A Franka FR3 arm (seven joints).
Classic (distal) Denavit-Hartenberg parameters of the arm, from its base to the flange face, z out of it. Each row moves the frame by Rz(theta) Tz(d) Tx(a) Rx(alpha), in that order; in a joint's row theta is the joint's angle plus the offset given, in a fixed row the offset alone. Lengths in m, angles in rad.
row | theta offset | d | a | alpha
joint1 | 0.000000 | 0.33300 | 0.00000 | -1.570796
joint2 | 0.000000 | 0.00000 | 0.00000 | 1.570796
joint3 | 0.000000 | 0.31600 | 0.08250 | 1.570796
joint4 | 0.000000 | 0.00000 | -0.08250 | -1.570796
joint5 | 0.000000 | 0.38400 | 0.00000 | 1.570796
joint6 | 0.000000 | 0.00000 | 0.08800 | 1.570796
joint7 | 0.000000 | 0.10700 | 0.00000 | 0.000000
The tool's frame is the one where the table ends.
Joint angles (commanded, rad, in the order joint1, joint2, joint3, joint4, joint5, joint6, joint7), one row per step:
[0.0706, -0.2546, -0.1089, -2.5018, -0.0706, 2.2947, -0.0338]
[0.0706, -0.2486, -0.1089, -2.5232, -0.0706, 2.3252, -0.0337]
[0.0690, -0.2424, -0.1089, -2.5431, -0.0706, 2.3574, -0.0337]
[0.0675, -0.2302, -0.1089, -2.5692, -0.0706, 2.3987, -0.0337]
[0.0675, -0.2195, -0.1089, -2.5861, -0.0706, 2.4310, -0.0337]
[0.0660, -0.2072, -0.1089, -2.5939, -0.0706, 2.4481, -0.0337]
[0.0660, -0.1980, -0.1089, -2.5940, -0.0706, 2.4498, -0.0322]
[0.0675, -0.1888, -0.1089, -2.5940, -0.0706, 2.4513, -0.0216]
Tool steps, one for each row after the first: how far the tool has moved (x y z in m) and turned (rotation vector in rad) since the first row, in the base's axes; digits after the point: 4 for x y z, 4 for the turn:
[-0.0027, 0.0006, -0.0092, 0.0006, -0.0031, 0.0013]
[-0.0050, 0.0005, -0.0176, 0.0013, -0.0092, 0.0011]
[-0.0085, 0.0006, -0.0303, 0.0018, -0.0123, 0.0013]
[-0.0103, 0.0011, -0.0391, 0.0021, -0.0170, 0.0026]
[-0.0111, 0.0006, -0.0460, 0.0018, -0.0140, 0.0017]
[-0.0110, 0.0007, -0.0499, 0.0013, -0.0065, 0.0003]
[-0.0108, 0.0013, -0.0537, 0.0012, 0.0009, -0.0088]

